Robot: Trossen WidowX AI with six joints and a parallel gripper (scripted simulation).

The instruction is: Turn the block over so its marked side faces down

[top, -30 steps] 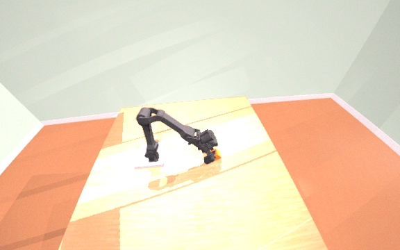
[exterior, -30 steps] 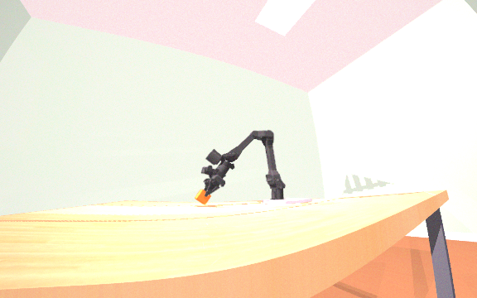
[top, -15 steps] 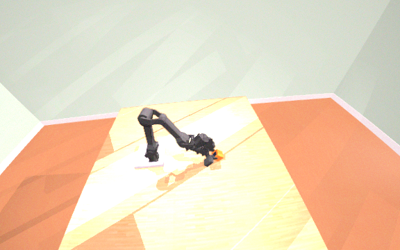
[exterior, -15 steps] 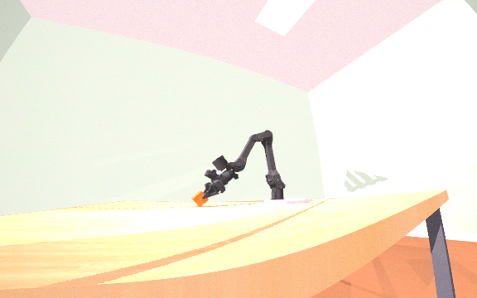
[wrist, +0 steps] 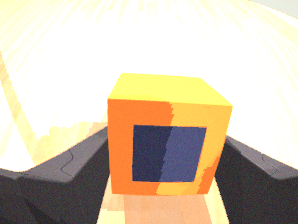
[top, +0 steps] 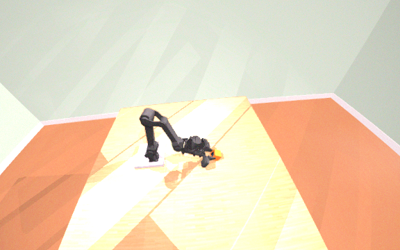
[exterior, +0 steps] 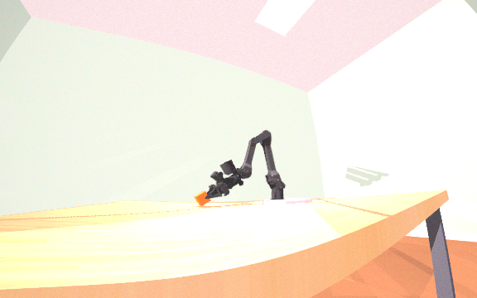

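My gripper tip is 1 cm past the block.
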